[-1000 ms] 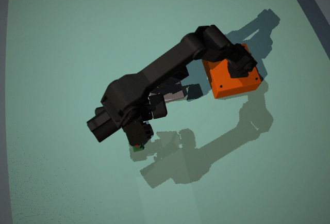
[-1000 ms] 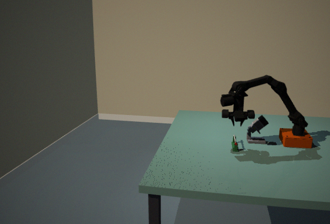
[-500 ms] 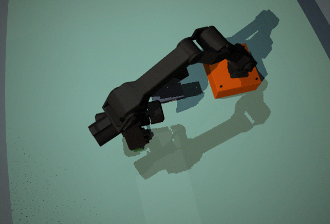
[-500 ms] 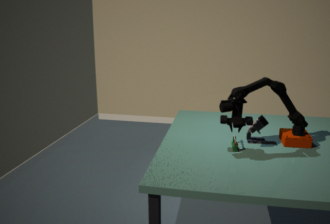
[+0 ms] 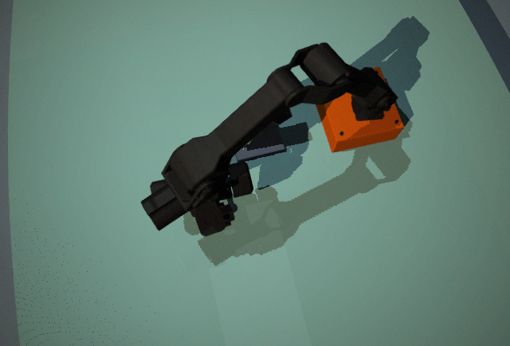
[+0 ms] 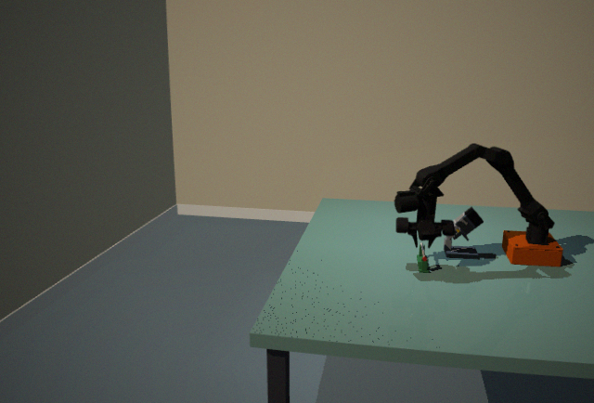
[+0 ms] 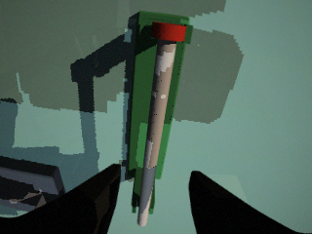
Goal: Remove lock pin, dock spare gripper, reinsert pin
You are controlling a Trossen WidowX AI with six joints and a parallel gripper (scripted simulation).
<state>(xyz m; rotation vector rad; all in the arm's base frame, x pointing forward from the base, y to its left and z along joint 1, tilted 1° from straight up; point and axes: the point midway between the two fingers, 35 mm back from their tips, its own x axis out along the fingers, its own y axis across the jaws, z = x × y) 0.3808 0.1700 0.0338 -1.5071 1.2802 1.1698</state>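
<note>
My gripper tip is now 4 cm above the green cradle and 1 cm to the right of it. Round my gripper tip: spare gripper (13 cm to the right, 13 cm behind, 6 cm above); then grey mount (12 cm to the right, 11 cm behind).
</note>
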